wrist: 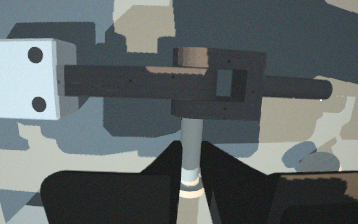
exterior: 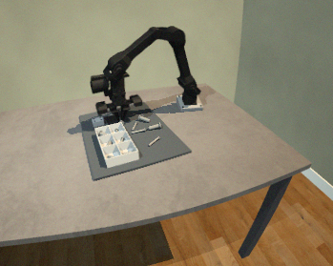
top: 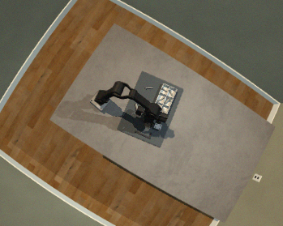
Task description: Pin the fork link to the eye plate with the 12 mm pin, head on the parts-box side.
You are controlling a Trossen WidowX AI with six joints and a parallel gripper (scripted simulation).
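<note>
Right now the eye plate is 3 cm ahead of my hand, 3 cm to the right of it and 3 cm below it. Also, from my hand: dark bar 8 cm ahead, 11 cm to the right, 4 cm below; then pale block 10 cm ahead, 1 cm to the right, 3 cm below; then dark mat 2 cm behind, 6 cm to the left, 5 cm below.
</note>
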